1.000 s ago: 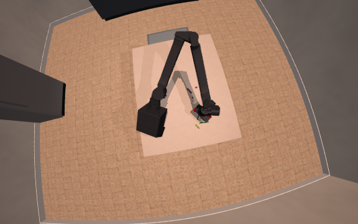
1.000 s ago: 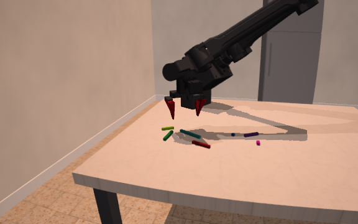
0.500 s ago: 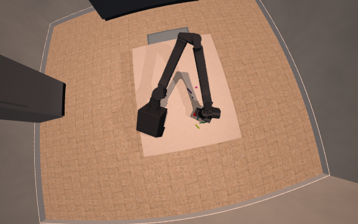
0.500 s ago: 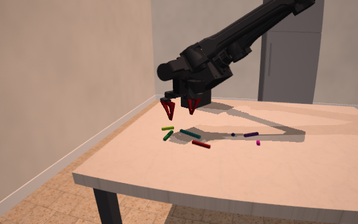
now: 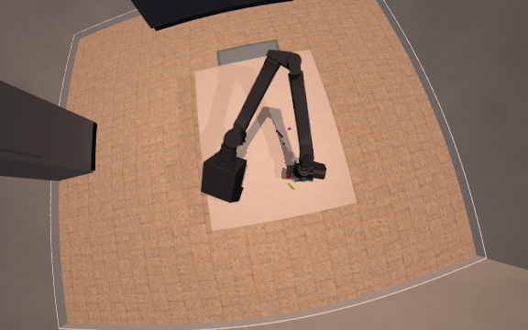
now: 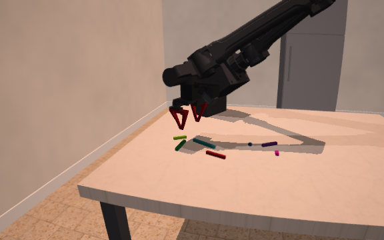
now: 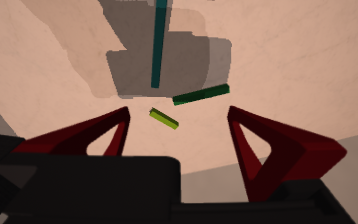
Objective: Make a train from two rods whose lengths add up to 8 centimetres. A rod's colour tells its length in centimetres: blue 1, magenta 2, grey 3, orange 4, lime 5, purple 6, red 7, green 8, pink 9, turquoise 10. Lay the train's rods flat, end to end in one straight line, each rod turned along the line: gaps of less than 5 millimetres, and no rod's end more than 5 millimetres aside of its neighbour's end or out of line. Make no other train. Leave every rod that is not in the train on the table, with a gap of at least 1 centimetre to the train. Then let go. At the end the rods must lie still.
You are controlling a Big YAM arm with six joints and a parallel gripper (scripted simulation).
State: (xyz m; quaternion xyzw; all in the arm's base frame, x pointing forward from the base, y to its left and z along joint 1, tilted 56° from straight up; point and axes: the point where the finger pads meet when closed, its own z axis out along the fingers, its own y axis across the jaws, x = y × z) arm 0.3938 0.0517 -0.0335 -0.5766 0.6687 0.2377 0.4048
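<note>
Now: hand 290 mm to the right of the magenta rod, 80 mm past it and 80 mm above it. From my hand the other things lie so: green rod (80 mm below, 30 mm ahead, 20 mm to the right); turquoise rod (80 mm below, 40 mm to the left, 20 mm behind); lime rod (80 mm below, 60 mm to the right, 20 mm behind).
</note>
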